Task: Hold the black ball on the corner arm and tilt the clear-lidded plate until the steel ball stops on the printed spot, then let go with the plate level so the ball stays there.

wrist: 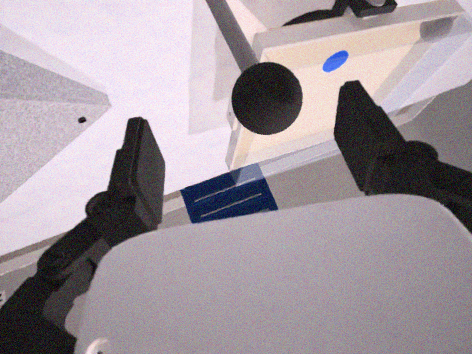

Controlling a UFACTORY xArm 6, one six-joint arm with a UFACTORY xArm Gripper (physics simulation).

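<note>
The black ball [267, 98] on its grey rod [231, 35] shows in the wrist view above the middle, in front of the plate's near left side. The clear-lidded plate [307, 34] is at the upper right and looks tilted in this view. The blue printed spot [335, 61] lies on its cream floor. A greyish patch shows in the plate's upper right corner; I cannot tell whether it is the steel ball. My gripper [245, 124] is wide open and empty. The black ball appears between the two fingers, nearer the right one, and neither finger touches it.
A grey speckled block [45, 125] with a small black dot stands at the left. A dark blue panel [230, 195] with pale lines shows past the white table's edge, below the plate. A black bracket [370, 7] is at the plate's top edge.
</note>
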